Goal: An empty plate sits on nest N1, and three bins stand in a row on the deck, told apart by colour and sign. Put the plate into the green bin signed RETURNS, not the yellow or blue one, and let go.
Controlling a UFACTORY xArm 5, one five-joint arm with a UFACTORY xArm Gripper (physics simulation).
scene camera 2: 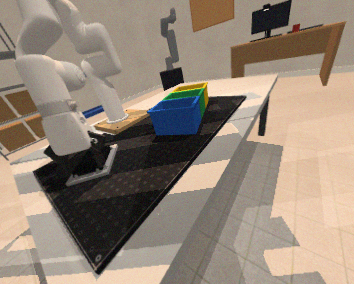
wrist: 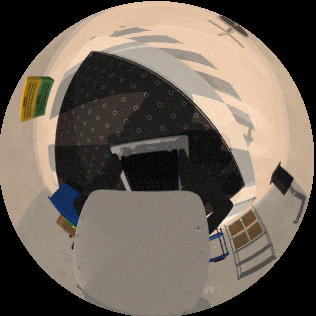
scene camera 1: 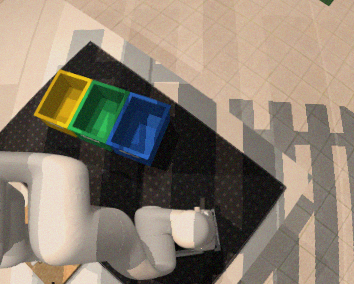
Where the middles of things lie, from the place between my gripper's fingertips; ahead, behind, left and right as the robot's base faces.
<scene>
Right now my hand is 5 cm past the black plate [wrist: 156,170] and 3 cm to the right of it. Round my hand: nest N1 [wrist: 176,141]: 5 cm behind, 3 cm to the left, 2 cm below.
</scene>
